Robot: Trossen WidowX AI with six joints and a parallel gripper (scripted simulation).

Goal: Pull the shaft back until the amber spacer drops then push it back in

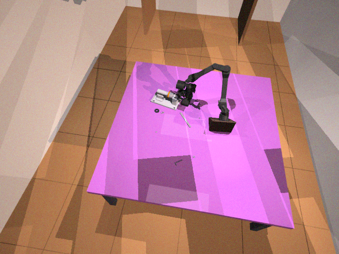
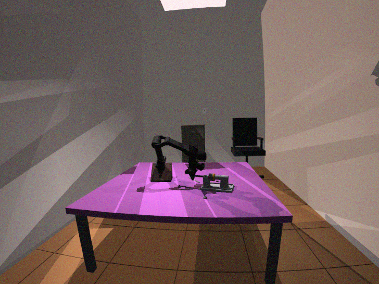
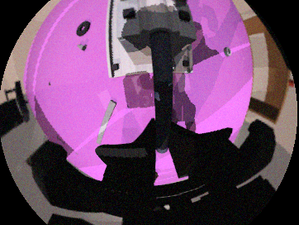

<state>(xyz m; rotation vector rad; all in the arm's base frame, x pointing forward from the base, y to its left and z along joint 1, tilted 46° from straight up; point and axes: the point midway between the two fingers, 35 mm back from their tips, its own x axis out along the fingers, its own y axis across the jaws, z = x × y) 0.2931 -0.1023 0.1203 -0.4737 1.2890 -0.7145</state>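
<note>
The thin dark shaft lies 7 cm ahead of my gripper tip, 3 cm above it and 2 cm to the right of it. Also, from my gripper tip: grey support block 19 cm ahead, 4 cm to the right; then metal strip 14 cm to the left, 4 cm below, 1 cm behind; then amber spacer 16 cm ahead, 4 cm to the right, 3 cm above.
</note>
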